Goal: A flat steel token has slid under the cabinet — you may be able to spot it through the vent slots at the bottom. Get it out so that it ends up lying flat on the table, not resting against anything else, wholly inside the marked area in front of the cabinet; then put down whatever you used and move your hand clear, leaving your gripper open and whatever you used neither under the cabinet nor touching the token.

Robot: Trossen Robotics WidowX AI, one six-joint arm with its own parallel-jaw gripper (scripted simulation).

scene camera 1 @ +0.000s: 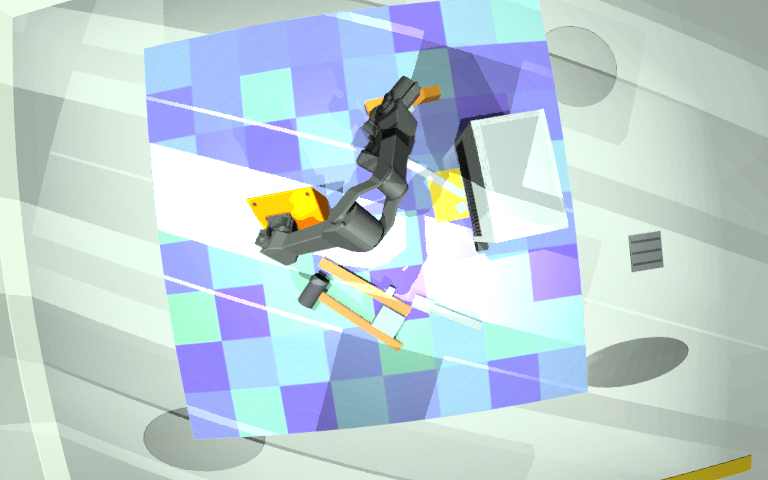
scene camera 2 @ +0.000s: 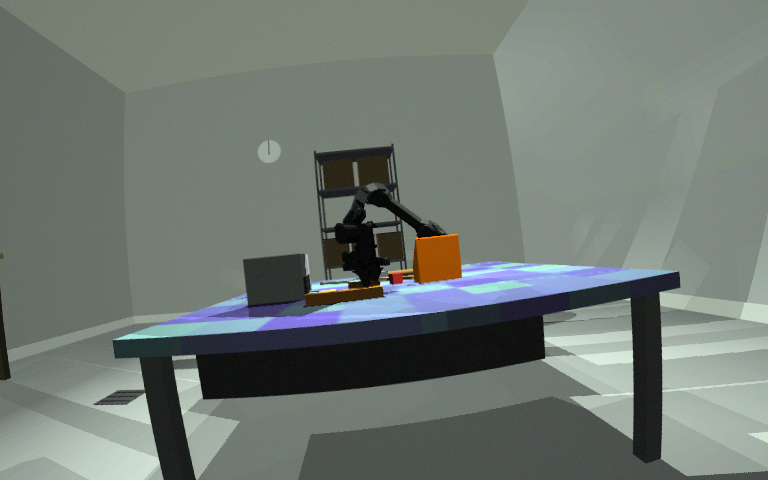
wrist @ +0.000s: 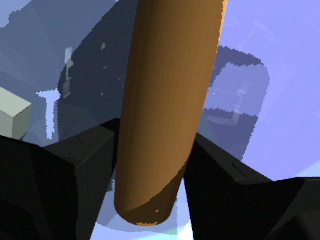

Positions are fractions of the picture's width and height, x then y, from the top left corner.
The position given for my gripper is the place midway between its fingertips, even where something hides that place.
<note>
In view: my gripper (scene camera 2: 0.48, 0.61), an orange bar (scene camera 2: 0.43, 0.62), a grey flat tool (scene camera 1: 0.55, 0.63), a dark-headed tool (scene camera 1: 0.41, 0.61) and a cabinet (scene camera 1: 0.67, 0.38).
My gripper is seen too in the wrist view (wrist: 0.48, 0.55). The cabinet is seen too in scene camera 2 (scene camera 2: 0.36, 0.58). The wrist view misses the orange bar: it is out of frame. The wrist view misses the grey flat tool: it is out of frame.
</note>
